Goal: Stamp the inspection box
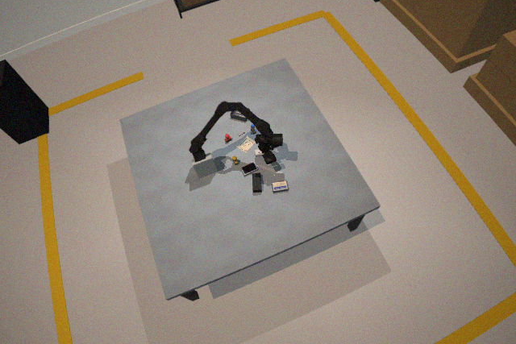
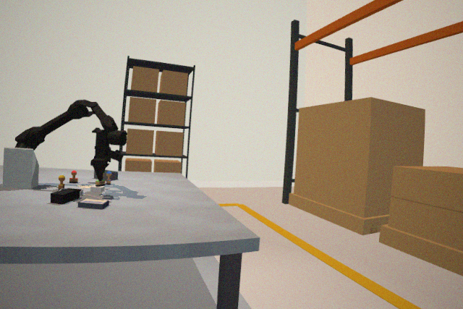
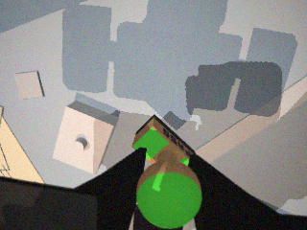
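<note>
The ink pad is 120 mm behind my gripper tip, 60 mm below it and 10 mm to the right of it. Round my gripper tip: black block (120 mm to the right, 110 mm behind, 40 mm below); then green-knobbed stamp (right at my gripper tip); then card (160 mm to the left, 80 mm behind, 60 mm below).
</note>
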